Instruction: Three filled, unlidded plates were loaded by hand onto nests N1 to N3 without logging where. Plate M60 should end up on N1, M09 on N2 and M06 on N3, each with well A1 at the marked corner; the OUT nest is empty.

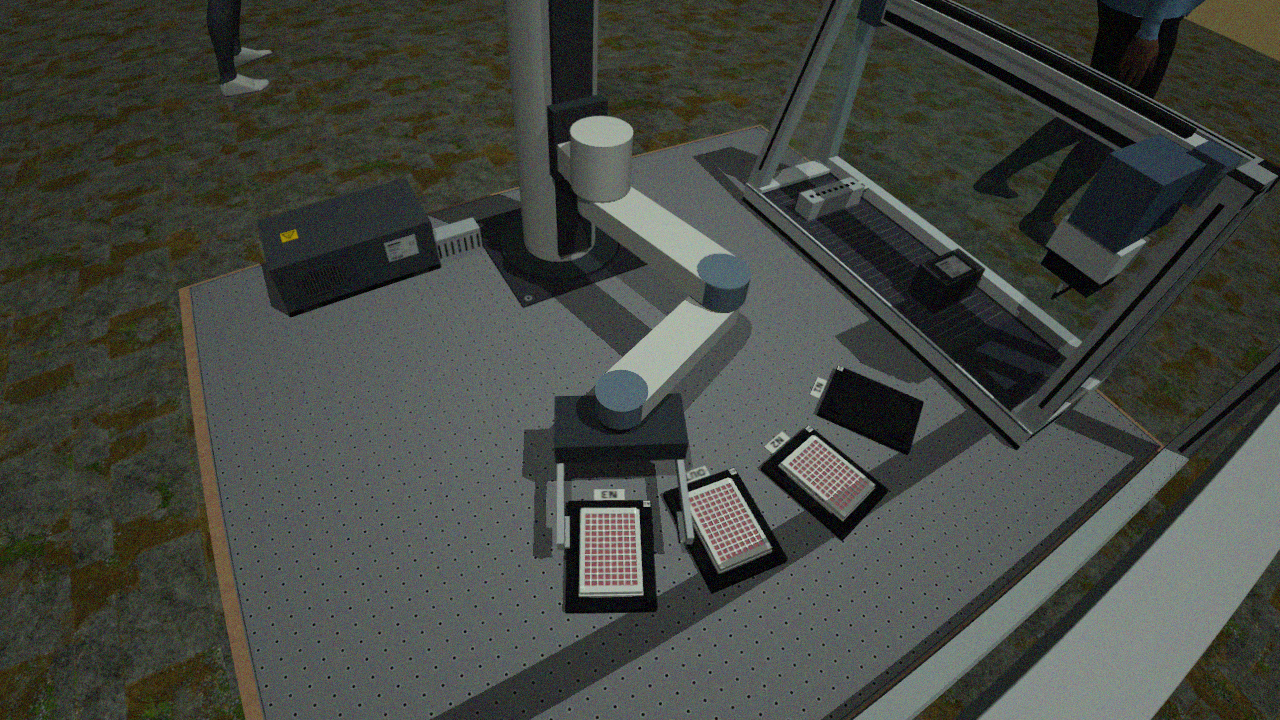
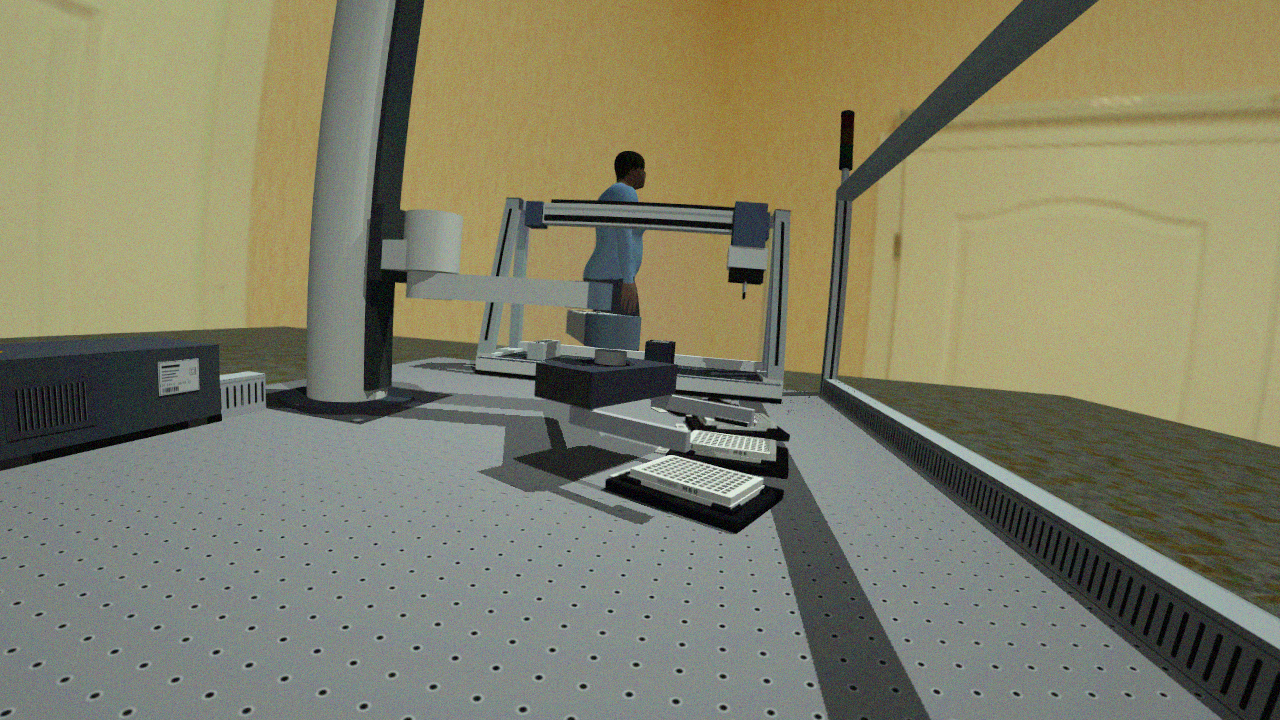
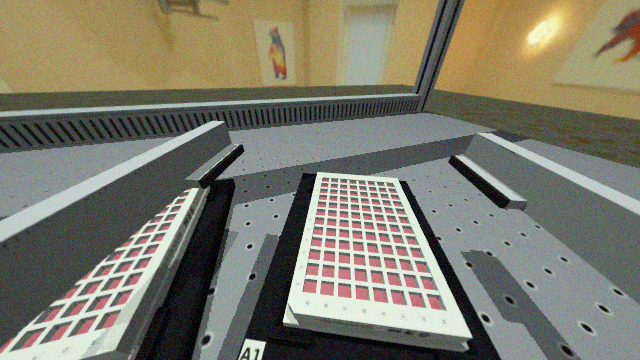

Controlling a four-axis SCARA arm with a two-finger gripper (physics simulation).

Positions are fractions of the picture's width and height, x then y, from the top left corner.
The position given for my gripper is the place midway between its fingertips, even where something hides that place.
I see my gripper (image 2: 0.57, 0.60), a nest N3 (image 2: 0.59, 0.71), a dark control box (image 1: 0.28, 0.32) and a nest N1 (image 1: 0.68, 0.57).
My gripper is seen too in image 3 (image 3: 0.54, 0.39).
